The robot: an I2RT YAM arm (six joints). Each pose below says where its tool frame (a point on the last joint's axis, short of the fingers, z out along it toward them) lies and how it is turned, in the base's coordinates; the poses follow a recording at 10 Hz.
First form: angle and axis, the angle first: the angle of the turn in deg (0 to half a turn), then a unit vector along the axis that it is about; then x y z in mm.
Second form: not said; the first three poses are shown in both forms.
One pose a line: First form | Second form
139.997, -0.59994, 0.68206, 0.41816, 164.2, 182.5, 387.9 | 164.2, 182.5, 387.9, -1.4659, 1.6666, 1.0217
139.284, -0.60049, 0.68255, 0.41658, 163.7, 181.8, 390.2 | 163.7, 181.8, 390.2, -1.4598, 1.6593, 1.0127
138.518, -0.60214, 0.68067, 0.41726, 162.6, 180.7, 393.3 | 162.6, 180.7, 393.3, -1.4557, 1.6456, 1.0088
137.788, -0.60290, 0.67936, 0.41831, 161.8, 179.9, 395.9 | 161.8, 179.9, 395.9, -1.4499, 1.6338, 1.0060
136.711, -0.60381, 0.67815, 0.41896, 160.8, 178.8, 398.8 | 160.8, 178.8, 398.8, -1.4407, 1.6181, 0.9997
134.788, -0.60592, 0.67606, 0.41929, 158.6, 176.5, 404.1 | 158.6, 176.5, 404.1, -1.4254, 1.5904, 0.9864
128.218, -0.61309, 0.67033, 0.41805, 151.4, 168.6, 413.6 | 151.4, 168.6, 413.6, -1.3720, 1.5001, 0.9355
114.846, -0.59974, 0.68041, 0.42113, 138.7, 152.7, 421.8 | 138.7, 152.7, 421.8, -1.2021, 1.3638, 0.8441
